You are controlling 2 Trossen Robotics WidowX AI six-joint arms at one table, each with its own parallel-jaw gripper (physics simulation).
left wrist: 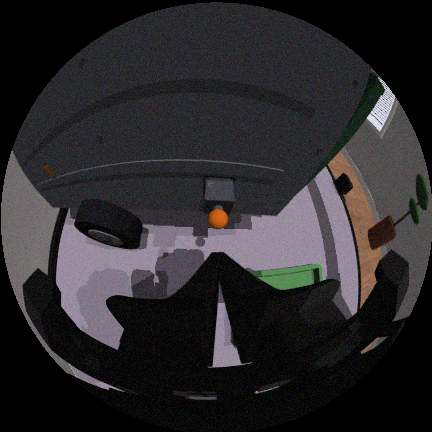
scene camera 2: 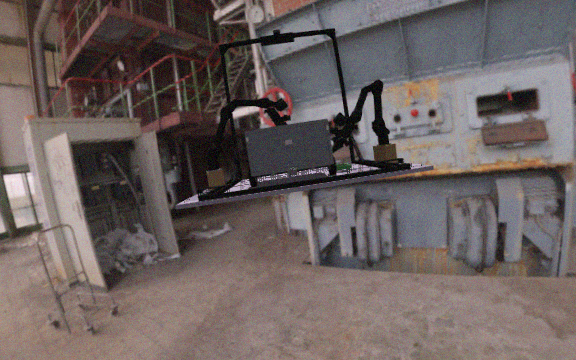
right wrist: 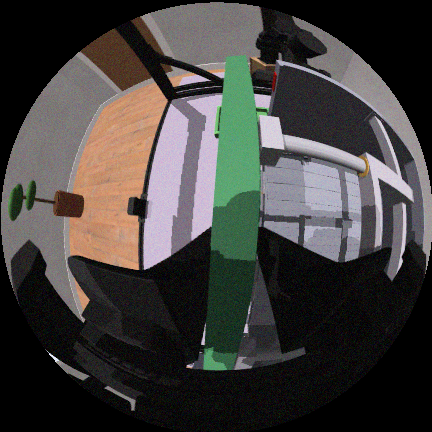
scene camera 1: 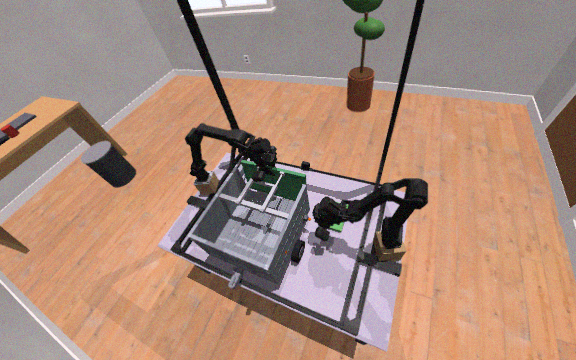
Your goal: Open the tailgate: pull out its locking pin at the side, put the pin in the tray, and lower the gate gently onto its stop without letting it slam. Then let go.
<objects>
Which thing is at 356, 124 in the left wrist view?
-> A green tailgate.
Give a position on a green tray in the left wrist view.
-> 283, 278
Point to a green tailgate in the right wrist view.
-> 237, 202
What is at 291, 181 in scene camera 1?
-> A green tailgate.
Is my left gripper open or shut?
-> Shut.
</objects>
